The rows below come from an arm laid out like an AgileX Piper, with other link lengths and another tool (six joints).
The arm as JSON. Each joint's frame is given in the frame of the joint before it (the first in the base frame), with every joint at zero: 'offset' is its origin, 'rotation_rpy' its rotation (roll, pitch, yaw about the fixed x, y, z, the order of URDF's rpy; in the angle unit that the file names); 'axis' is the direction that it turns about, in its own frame. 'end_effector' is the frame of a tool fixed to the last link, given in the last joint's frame.
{
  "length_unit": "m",
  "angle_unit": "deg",
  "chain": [
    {
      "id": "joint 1",
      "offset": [
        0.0,
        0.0,
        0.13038
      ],
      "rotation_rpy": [
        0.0,
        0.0,
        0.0
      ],
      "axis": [
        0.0,
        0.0,
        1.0
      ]
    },
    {
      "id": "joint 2",
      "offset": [
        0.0,
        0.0,
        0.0
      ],
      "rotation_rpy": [
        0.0,
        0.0,
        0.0
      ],
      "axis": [
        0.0,
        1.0,
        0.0
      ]
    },
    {
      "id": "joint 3",
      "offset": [
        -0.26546,
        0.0,
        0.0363
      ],
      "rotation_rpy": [
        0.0,
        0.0,
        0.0
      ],
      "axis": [
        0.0,
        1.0,
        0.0
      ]
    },
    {
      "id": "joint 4",
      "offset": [
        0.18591,
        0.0,
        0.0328
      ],
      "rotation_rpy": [
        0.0,
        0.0,
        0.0
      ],
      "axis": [
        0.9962,
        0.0,
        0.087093
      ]
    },
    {
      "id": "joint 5",
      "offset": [
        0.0,
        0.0,
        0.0
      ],
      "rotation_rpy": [
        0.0,
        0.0,
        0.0
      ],
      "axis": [
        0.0,
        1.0,
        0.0
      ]
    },
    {
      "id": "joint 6",
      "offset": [
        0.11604,
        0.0,
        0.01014
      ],
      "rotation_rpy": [
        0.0,
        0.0,
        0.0
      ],
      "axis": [
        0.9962,
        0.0,
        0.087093
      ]
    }
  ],
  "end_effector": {
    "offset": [
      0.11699,
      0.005,
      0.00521
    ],
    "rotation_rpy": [
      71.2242,
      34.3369,
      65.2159
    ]
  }
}
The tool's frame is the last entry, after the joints.
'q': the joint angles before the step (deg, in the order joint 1, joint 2, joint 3, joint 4, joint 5, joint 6). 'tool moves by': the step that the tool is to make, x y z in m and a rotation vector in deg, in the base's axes. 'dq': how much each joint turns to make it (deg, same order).
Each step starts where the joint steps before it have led.
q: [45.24, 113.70, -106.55, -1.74, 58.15, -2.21]
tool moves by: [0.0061, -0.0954, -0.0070, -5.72, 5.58, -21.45]
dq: [-6.82, -5.93, 8.10, -7.31, 7.19, 15.94]
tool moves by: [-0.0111, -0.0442, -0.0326, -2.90, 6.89, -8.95]
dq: [-4.93, -0.28, 7.70, 0.55, 0.43, 4.10]
